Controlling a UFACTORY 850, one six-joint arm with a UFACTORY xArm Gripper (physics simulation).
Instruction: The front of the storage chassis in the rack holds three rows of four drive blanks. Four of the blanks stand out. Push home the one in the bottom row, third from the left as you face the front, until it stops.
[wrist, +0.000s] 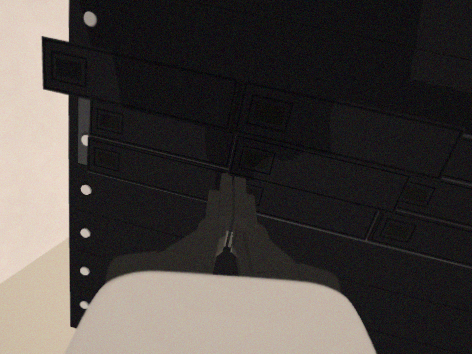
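The storage chassis front shows three slanting rows of dark drive blanks. In the bottom row as seen here, the third blank from the left (425, 242) shows at the right, cut off by the picture's edge; how far it stands out is hard to tell. The second blank (315, 215) is beside it, and the first blank (155, 175) is at the left. The top-left blank (170, 85) plainly stands out past the rack's edge. My gripper (230, 189) is shut and empty, its tips over the bottom row near the joint of the first and second blanks, hiding part of both. Contact cannot be told.
The rack's side post (76, 215) with round holes runs down the left. Other blanks in the top row (350, 120) and middle row (325, 175) lie above the fingertips. A dark panel (425, 300) is below the rows. A pale wall is at the far left.
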